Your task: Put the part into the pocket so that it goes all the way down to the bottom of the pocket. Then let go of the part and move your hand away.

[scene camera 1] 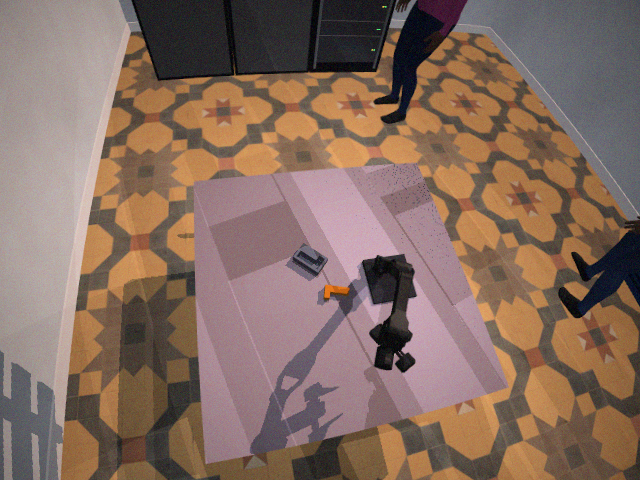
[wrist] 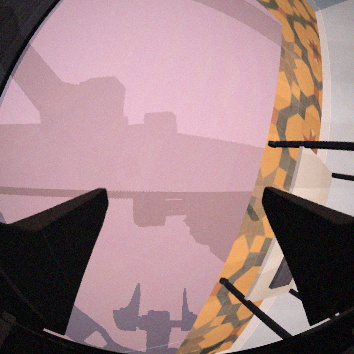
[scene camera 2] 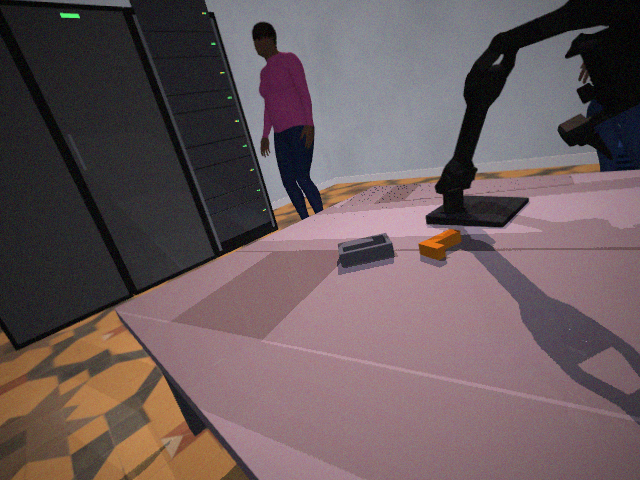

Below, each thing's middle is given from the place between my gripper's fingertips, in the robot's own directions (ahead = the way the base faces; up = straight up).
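Orange part (scene camera 2: 434, 248): my hand 17 cm above it, 35 cm to the left of it, 6 cm short of it.
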